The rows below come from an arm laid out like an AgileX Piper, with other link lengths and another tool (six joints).
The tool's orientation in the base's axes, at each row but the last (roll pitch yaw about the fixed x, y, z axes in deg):
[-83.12 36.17 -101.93]
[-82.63 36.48 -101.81]
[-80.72 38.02 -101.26]
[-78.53 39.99 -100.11]
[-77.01 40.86 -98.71]
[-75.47 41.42 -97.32]
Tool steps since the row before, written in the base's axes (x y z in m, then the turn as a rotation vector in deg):
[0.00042 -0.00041 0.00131 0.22 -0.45 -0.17]
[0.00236 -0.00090 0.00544 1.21 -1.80 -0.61]
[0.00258 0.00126 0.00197 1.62 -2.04 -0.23]
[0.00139 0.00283 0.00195 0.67 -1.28 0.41]
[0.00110 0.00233 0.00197 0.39 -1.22 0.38]
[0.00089 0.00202 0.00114 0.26 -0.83 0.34]
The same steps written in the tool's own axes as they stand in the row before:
[-0.00052 -0.00117 0.00064 0.42 -0.06 0.32]
[-0.00291 -0.00425 0.00307 1.58 -0.21 1.59]
[-0.00258 -0.00011 0.00233 1.47 -0.52 2.10]
[-0.00357 0.00062 0.00076 0.61 -0.85 1.08]
[-0.00316 0.00029 0.00069 0.62 -0.88 0.79]
[-0.00234 0.00069 0.00047 0.37 -0.66 0.55]

